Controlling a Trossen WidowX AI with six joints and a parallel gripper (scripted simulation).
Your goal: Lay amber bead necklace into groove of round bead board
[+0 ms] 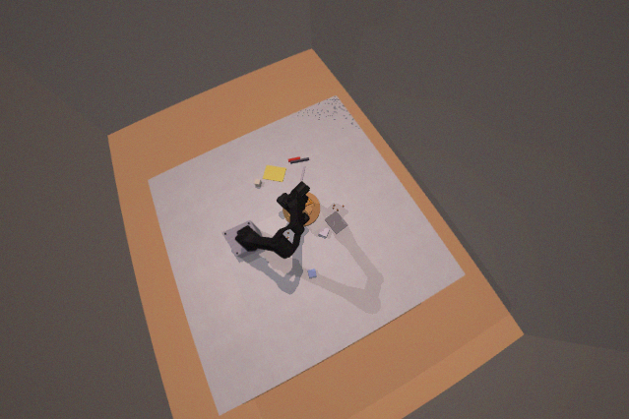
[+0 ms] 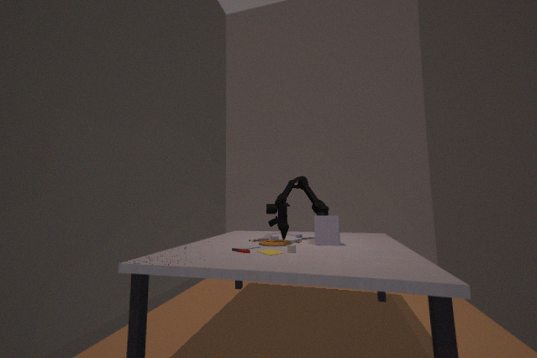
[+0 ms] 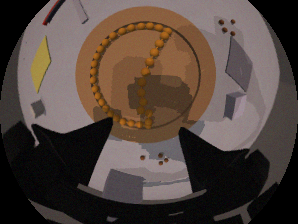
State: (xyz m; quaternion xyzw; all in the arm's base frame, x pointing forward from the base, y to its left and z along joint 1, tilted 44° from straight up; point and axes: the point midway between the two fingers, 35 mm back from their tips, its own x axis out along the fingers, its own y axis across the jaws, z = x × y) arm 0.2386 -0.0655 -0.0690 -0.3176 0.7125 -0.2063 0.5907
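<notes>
My gripper tip is 50 mm short of the round bead board, 20 mm to the right of it and 20 mm above it. From my gripper tip the other things lie so: cream cube: 280 mm to the left, 90 mm behind, 10 mm below; then thin grey bar: 190 mm to the left, 150 mm ahead, 30 mm below; then grey square plate: 170 mm ahead, 140 mm to the right, 30 mm below.
</notes>
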